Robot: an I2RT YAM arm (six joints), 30 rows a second.
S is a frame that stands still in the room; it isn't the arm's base.
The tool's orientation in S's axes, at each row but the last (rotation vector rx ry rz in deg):
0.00, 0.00, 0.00
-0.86, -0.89, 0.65
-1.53, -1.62, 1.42
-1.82, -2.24, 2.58
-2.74, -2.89, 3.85
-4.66, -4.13, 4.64
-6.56, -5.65, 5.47
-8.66, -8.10, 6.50
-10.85, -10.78, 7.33
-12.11, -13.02, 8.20
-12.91, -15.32, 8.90
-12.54, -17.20, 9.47
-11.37, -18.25, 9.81
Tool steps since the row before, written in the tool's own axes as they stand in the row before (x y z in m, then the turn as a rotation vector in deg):
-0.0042, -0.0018, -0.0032, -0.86, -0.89, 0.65
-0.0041, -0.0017, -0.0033, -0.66, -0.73, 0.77
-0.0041, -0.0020, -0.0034, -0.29, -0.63, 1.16
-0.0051, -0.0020, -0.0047, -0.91, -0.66, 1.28
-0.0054, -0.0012, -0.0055, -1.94, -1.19, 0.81
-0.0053, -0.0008, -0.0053, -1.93, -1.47, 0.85
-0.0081, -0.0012, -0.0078, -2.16, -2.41, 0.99
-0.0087, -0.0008, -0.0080, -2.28, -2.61, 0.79
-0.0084, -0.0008, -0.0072, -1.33, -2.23, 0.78
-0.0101, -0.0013, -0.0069, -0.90, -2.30, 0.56
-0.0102, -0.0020, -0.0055, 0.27, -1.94, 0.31
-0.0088, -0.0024, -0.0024, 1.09, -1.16, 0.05
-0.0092, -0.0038, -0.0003, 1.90, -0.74, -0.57
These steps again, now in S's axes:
-0.0042, -0.0018, -0.0032, -0.86, -0.89, 0.65
-0.0040, -0.0018, -0.0033, -0.66, -0.73, 0.77
-0.0040, -0.0022, -0.0035, -0.31, -0.61, 1.17
-0.0048, -0.0024, -0.0048, -0.93, -0.66, 1.27
-0.0050, -0.0018, -0.0057, -1.90, -1.28, 0.77
-0.0048, -0.0017, -0.0056, -1.87, -1.56, 0.84
-0.0071, -0.0029, -0.0083, -2.03, -2.49, 1.06
-0.0073, -0.0030, -0.0088, -2.09, -2.73, 0.88
-0.0067, -0.0032, -0.0082, -1.21, -2.23, 0.96
-0.0079, -0.0042, -0.0084, -0.73, -2.27, 0.86
-0.0079, -0.0049, -0.0072, 0.41, -1.76, 0.82
-0.0072, -0.0045, -0.0041, 1.16, -0.90, 0.62
-0.0080, -0.0055, -0.0021, 2.06, -0.43, 0.19

